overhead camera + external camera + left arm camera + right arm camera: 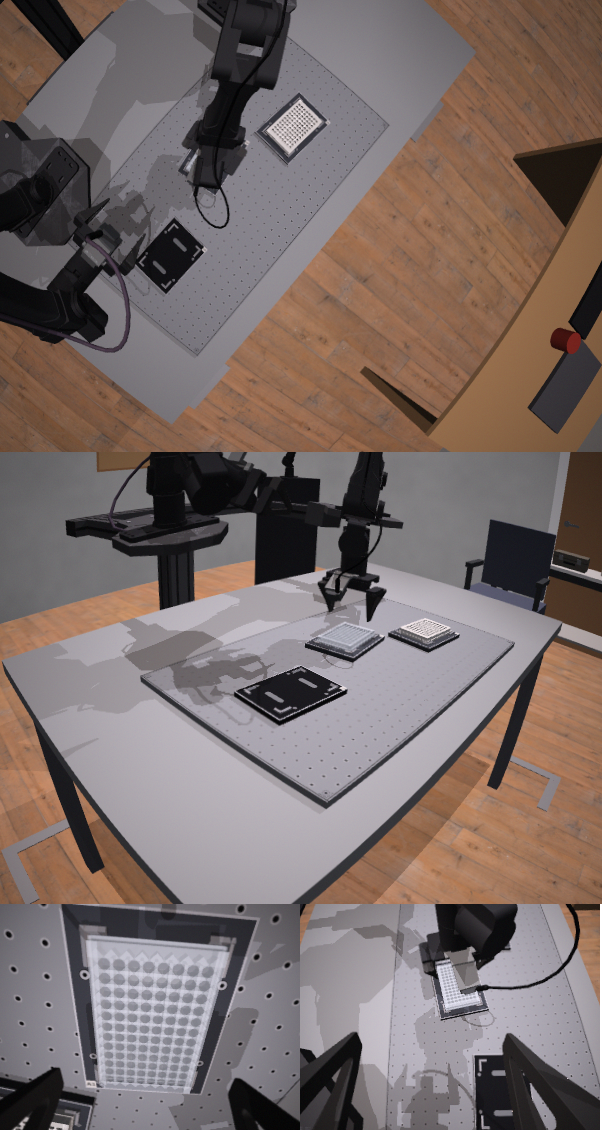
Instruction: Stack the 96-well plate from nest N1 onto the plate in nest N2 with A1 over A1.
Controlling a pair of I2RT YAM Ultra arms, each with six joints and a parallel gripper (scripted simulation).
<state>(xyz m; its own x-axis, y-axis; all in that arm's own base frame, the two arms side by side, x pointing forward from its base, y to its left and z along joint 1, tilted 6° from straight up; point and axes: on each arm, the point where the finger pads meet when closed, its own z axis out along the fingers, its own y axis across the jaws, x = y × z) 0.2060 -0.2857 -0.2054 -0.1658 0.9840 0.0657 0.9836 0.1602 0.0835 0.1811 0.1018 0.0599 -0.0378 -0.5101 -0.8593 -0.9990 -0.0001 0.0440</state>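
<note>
Right now my left hand is 60 mm above the clear 96-well plate. Round my left hand: A1 label 80 mm to the left, 60 mm below, 40 mm ahead; then black nest 260 mm to the right, 90 mm ahead, 70 mm below.
</note>
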